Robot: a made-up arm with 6 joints. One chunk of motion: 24 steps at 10 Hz.
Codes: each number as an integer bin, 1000 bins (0 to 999) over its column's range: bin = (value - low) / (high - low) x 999, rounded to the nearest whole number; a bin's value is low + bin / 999 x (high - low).
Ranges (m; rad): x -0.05..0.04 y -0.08..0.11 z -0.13..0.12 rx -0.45..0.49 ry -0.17..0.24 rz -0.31..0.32
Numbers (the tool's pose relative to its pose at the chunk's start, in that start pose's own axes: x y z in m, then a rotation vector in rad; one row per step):
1: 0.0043 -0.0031 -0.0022 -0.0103 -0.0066 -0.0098
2: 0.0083 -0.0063 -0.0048 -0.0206 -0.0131 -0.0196
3: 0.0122 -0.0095 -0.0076 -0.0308 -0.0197 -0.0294
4: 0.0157 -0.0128 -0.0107 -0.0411 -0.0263 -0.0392
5: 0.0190 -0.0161 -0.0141 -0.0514 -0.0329 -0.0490
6: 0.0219 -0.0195 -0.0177 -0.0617 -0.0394 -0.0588
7: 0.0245 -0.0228 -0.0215 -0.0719 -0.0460 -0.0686
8: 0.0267 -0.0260 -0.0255 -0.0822 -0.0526 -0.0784
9: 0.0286 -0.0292 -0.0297 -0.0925 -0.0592 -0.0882
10: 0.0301 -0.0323 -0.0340 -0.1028 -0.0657 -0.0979
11: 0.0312 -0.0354 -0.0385 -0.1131 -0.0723 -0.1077
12: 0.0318 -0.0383 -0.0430 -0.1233 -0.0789 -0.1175
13: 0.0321 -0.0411 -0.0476 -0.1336 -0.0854 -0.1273
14: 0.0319 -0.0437 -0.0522 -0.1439 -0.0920 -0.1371
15: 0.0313 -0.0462 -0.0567 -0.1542 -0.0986 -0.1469
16: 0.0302 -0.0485 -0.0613 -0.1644 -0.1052 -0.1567
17: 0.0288 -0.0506 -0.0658 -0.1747 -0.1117 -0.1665
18: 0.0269 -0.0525 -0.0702 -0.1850 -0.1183 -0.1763
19: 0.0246 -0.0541 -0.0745 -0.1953 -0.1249 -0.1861
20: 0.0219 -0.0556 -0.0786 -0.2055 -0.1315 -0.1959
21: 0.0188 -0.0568 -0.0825 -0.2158 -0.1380 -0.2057
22: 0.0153 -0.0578 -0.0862 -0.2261 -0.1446 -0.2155
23: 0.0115 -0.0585 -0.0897 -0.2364 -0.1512 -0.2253
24: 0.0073 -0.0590 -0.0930 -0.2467 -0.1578 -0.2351
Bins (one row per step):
1: 603 404 511 467 398 476
2: 647 388 500 456 382 460
3: 690 371 489 446 366 445
4: 729 353 477 435 350 429
5: 766 336 463 424 334 414
6: 798 318 449 413 318 398
7: 827 301 434 402 302 383
8: 851 284 418 391 286 367
9: 872 267 401 380 270 352
10: 889 251 384 369 254 336
11: 901 235 366 358 238 321
12: 908 219 348 347 222 305
13: 911 205 329 336 206 290
14: 909 191 311 325 190 274
15: 902 178 293 314 174 259
16: 890 166 275 304 158 243
17: 875 155 257 293 142 228
18: 854 145 239 282 126 212
19: 828 136 222 271 110 196
20: 798 128 205 260 94 181
21: 764 122 190 249 78 165
22: 725 117 175 238 62 150
23: 683 113 161 227 46 134
24: 636 110 148 216 30 119

